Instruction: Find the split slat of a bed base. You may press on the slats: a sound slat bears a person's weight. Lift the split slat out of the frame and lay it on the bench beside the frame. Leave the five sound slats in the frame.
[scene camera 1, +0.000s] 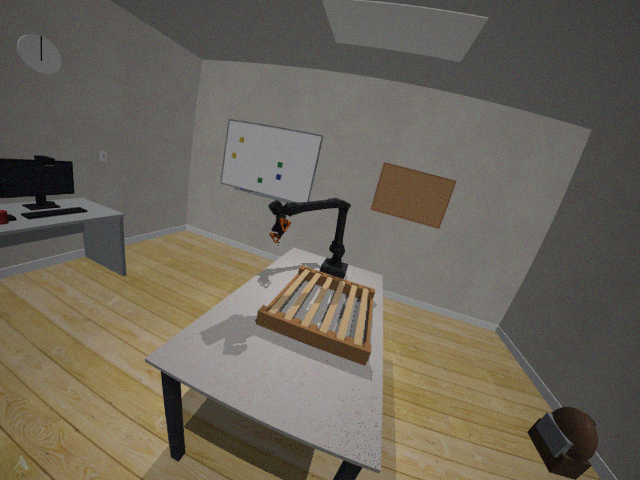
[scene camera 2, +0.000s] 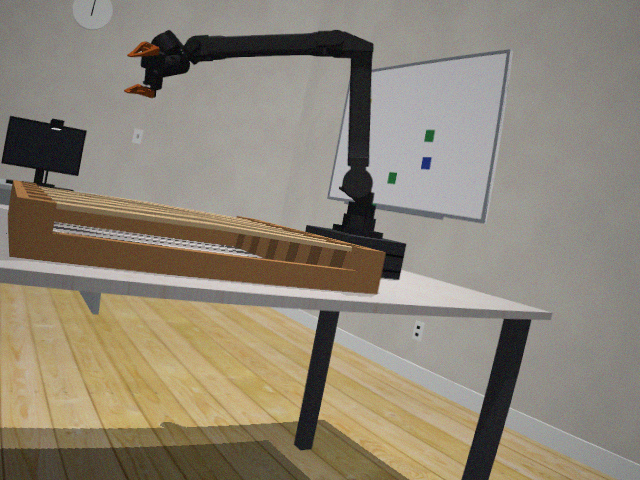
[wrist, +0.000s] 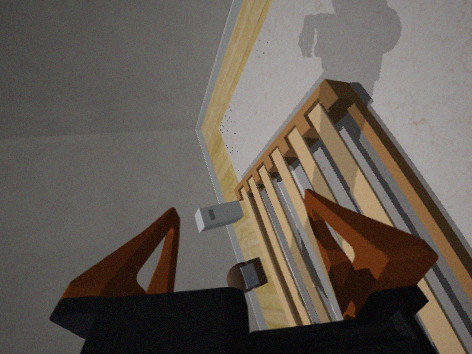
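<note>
The wooden bed frame (scene camera 1: 312, 336) (scene camera 2: 206, 268) (wrist: 332, 92) lies on the bench (scene camera 1: 289, 392) (scene camera 2: 439, 295) (wrist: 440, 125). Several pale slats (scene camera 1: 361, 320) (scene camera 2: 206, 227) (wrist: 304, 150) lie side by side across it, their ends in the notches of the end rails. No split shows on any slat at this distance; they look alike. My gripper (scene camera 1: 283, 233) (scene camera 2: 126, 72) (wrist: 239, 204) is open and empty, high above the bench and the frame, touching neither. In the wrist view the right finger covers part of the slats.
The black arm base (scene camera 1: 334, 267) stands on the bench at the frame's far end. The arm's shadow falls on the bench left of the frame. A desk (scene camera 1: 103, 209) with a monitor (scene camera 1: 56, 178) stands far left. A brown round object (scene camera 1: 576, 431) (wrist: 239, 276) is off to the right, beyond the bench.
</note>
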